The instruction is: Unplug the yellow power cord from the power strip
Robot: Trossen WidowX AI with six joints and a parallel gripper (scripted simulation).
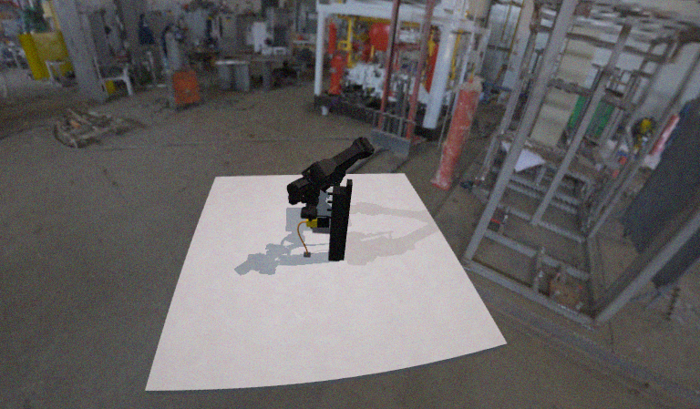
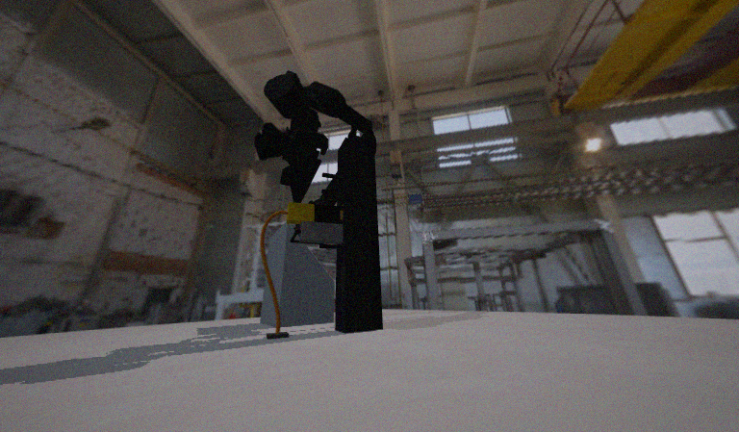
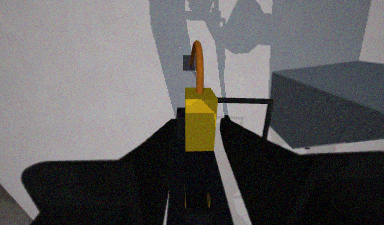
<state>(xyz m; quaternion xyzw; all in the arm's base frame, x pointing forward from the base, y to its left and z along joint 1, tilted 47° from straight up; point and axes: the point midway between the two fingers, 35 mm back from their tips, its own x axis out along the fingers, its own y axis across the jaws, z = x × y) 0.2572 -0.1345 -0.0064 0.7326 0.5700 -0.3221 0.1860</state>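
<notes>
The yellow plug is 2 cm to the left of my gripper tip and 1 cm below it.
</notes>
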